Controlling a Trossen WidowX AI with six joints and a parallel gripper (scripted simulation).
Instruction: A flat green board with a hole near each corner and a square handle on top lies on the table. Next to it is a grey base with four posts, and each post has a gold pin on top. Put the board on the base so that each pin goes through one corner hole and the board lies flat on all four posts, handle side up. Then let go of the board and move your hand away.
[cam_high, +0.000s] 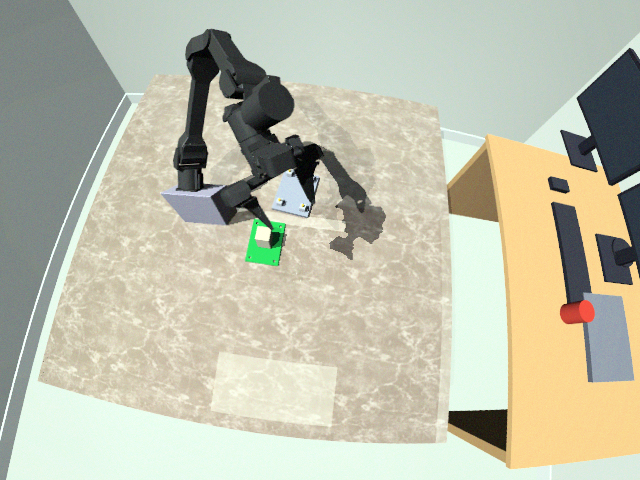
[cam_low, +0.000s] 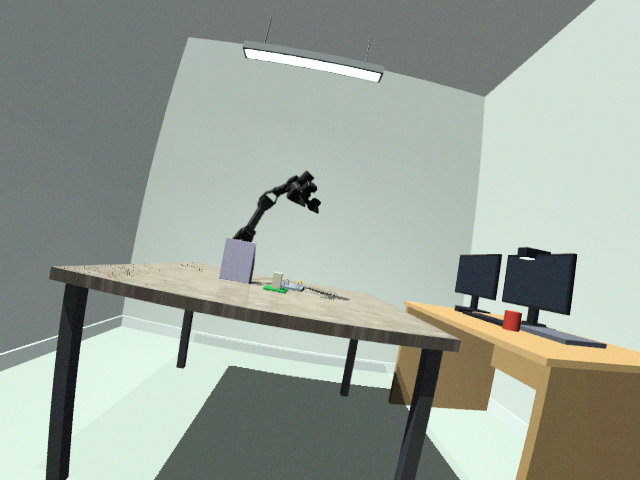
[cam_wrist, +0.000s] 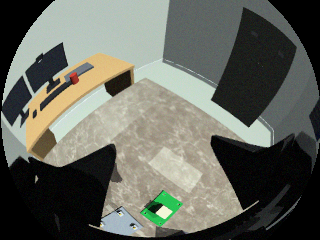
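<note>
Right now the green board is 100 mm behind my gripper tip, 70 mm to the left of it and 370 mm below it. From my gripper tip the other things lie so: grey base 30 mm behind, 260 mm to the left, 390 mm below.
</note>
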